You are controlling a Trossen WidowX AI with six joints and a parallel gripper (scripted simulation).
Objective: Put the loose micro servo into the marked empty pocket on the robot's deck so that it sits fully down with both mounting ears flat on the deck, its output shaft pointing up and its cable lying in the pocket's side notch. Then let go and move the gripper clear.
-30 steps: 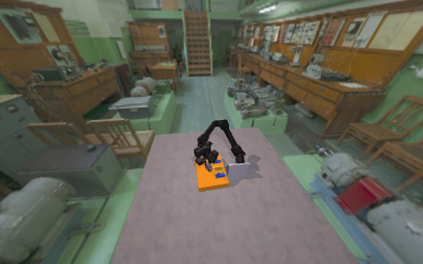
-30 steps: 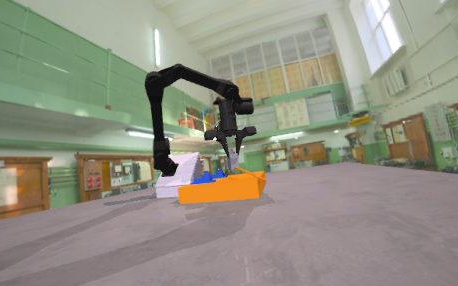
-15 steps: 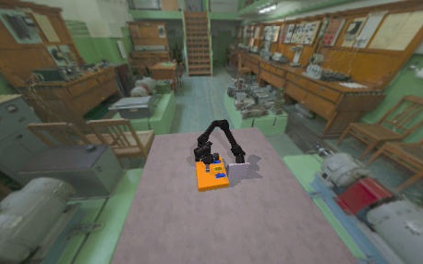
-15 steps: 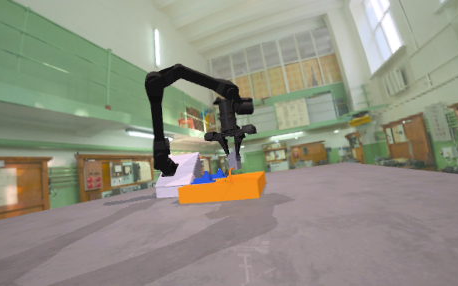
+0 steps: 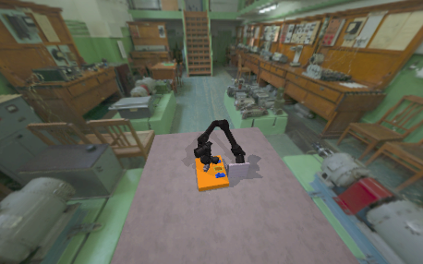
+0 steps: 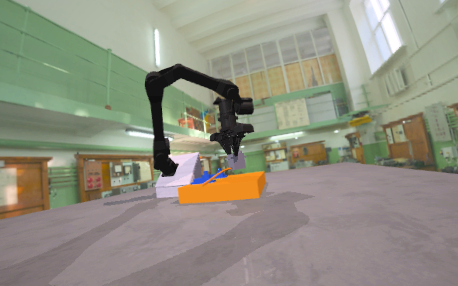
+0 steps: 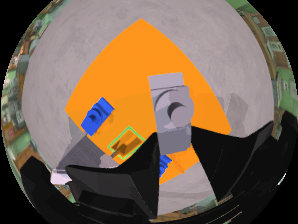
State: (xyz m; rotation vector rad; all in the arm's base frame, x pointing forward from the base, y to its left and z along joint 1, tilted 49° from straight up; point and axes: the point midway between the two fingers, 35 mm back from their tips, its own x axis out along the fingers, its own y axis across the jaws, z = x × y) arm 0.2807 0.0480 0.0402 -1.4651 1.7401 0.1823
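Now: gripper tip 10 mm short of the orange deck and 100 mm above it.
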